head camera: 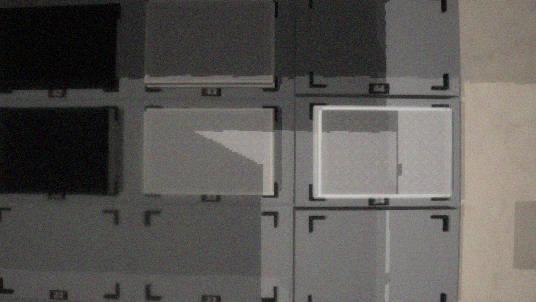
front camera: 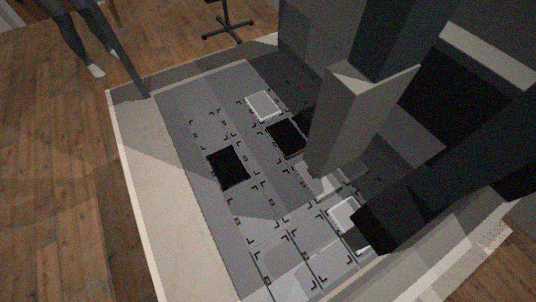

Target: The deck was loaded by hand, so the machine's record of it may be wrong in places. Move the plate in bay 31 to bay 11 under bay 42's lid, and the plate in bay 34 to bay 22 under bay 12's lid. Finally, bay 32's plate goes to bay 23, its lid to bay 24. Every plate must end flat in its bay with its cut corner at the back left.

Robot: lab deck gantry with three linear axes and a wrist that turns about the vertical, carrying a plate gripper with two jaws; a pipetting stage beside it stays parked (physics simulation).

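Pixels of known places: robot's base, link origin: (front camera: 189, 122).
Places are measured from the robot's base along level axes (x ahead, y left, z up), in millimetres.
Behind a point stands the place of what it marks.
The plate in bay 34 (front camera: 342, 212) @(x 518, y 245, z 29 mm) (head camera: 357, 155) @(x 530, y 254, z 29 mm) is pale with a bright rim and lies flat; its cut corner is not clear. Bay 31's pale plate (front camera: 262, 105) @(x 71, y 253, z 14 mm) lies at the far side in the front view. Bay 32 holds a black-topped plate (front camera: 286, 137) @(x 234, y 252, z 17 mm) (head camera: 50, 150) @(x 237, y 257, z 17 mm). Bay 42 holds a black piece (front camera: 303, 121) (head camera: 55, 45) @(x 232, y 365, z 8 mm). Bay 12's black lid (front camera: 228, 167) @(x 235, y 44, z 8 mm) lies flat. My gripper (front camera: 375, 230) @(x 580, y 212, z 160 mm) shows as a black body above the deck near bay 34, partly covering that plate in the front view. Its jaws are hidden, so their opening cannot be told.
A pale plate (front camera: 311, 175) (head camera: 200, 160) @(x 385, y 248, z 14 mm) lies in bay 33, beside bay 34's plate. A grey piece (head camera: 210, 40) @(x 394, y 364, z 14 mm) lies in bay 43. The parked stage's grey column (front camera: 345, 120) @(x 478, y 137, z 427 mm) stands over the deck. A pale border (front camera: 145, 165) @(x 87, y -183, z -10 mm) (head camera: 495, 150) @(x 698, y 259, z -10 mm) edges the deck.
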